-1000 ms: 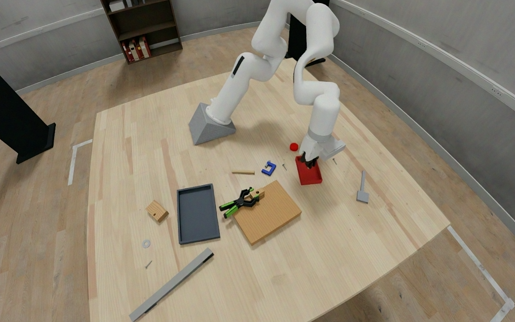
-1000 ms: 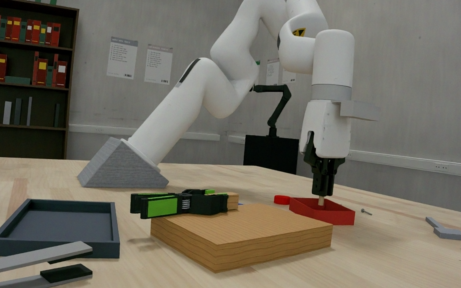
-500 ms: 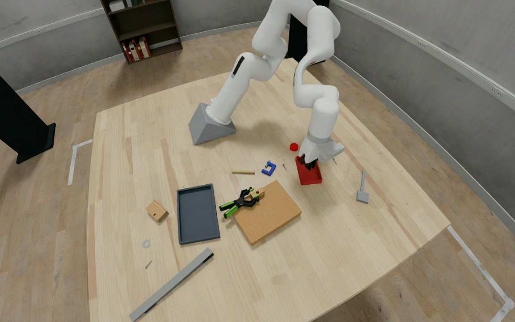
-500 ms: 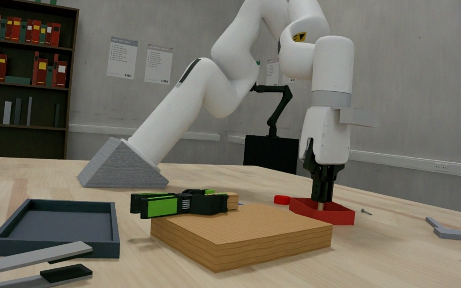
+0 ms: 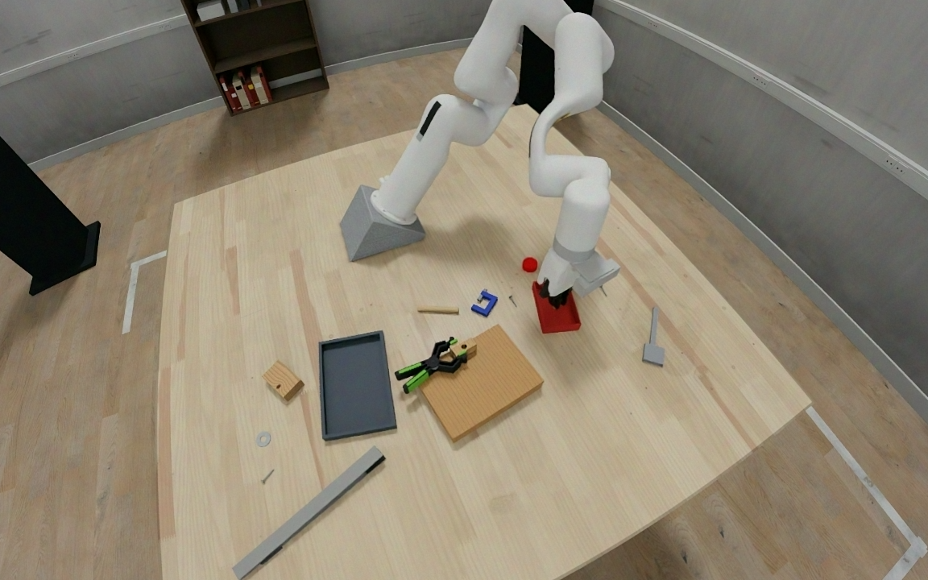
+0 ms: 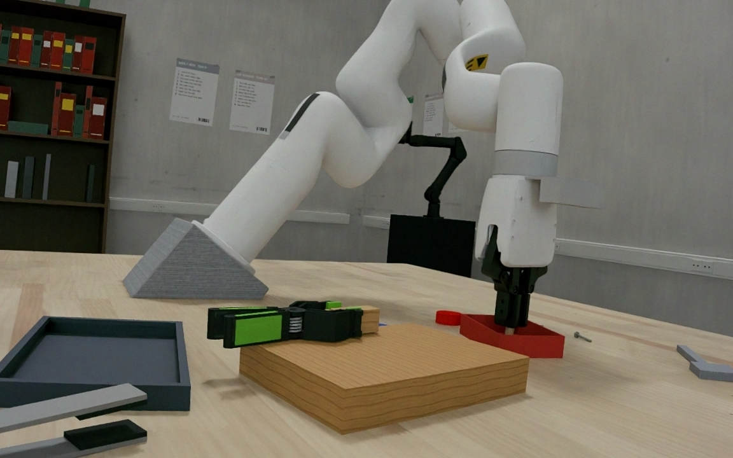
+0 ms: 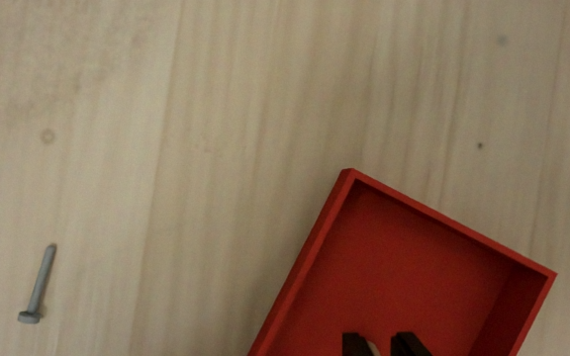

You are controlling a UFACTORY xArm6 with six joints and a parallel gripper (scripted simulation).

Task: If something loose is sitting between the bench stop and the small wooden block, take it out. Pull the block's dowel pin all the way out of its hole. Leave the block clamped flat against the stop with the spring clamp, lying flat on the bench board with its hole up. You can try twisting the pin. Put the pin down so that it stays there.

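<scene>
The dowel pin is 20 mm below my hand. The rest, counted from my hand: red tray: 40 mm below; red cap: 120 mm behind, 20 mm to the left, 30 mm below; blue l-shaped piece: 90 mm behind, 120 mm to the right, 40 mm below.
</scene>
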